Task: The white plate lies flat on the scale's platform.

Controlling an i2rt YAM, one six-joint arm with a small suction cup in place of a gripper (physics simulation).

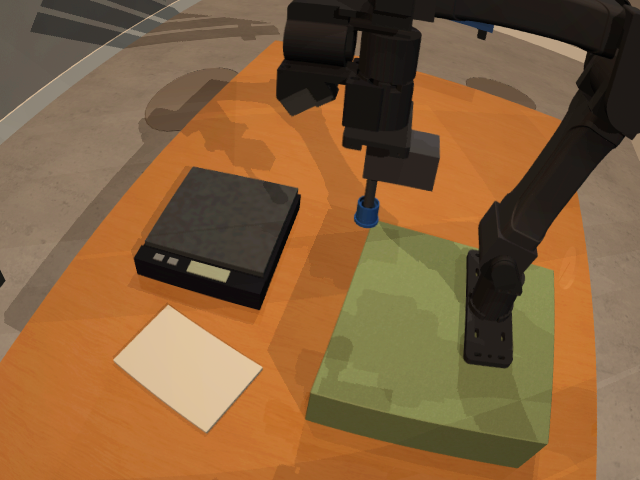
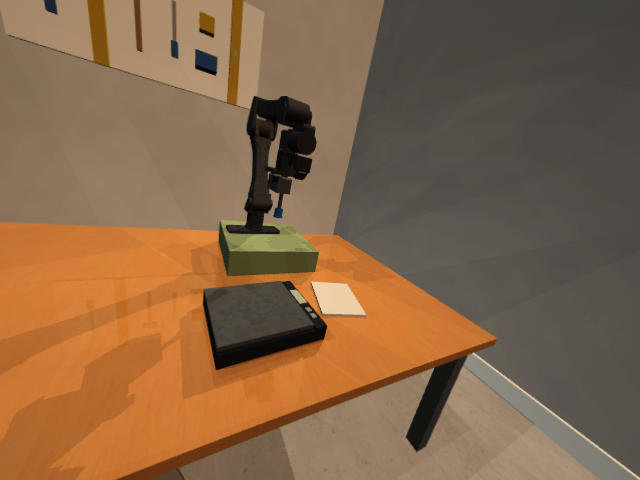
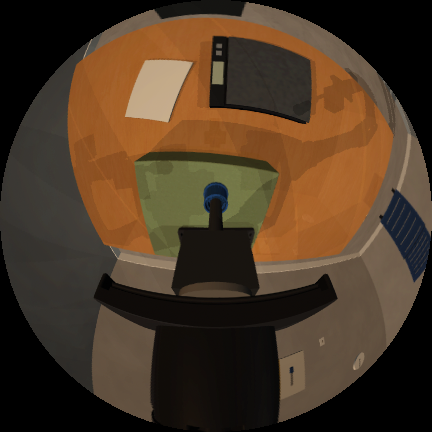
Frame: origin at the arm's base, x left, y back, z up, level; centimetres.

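Where they show: hand at its tool point: [image 1: 366, 219] [image 2: 277, 216] [image 3: 215, 192]; arm's base at its link origin: [image 1: 487, 307] [image 2: 253, 230].
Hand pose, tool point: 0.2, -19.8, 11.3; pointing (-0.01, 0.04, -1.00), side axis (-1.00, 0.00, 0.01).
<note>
Each offset is from my tool point to the centre of the thing, as dx, dy, dz. Level surfaces: height alone.
The white plate {+14.3, -19.7, -20.0} [image 1: 188, 367] [image 2: 338, 299] [image 3: 159, 91] is a thin flat rectangle lying on the orange table, beside the display side of the scale and apart from it. The black scale {-10.7, -22.3, -18.1} [image 1: 222, 219] [image 2: 261, 315] [image 3: 267, 77] stands on the table with its dark platform bare. It has a pale display and two small buttons along one edge. My gripper [image 1: 366, 219] [image 2: 278, 213] [image 3: 216, 192], a blue suction cup on a dark rod, points down with nothing on it. It hangs high above the green block, away from both the plate and the scale.
The green block [image 1: 408, 330] [image 2: 271, 261] [image 3: 175, 200] carries the arm's base and stands beside the scale and plate. The orange table {dz -20.3} [image 1: 56, 413] [image 2: 392, 356] [image 3: 320, 200] has a grey wall beyond one side. A panel with tools [image 2: 155, 72] hangs on the back wall.
</note>
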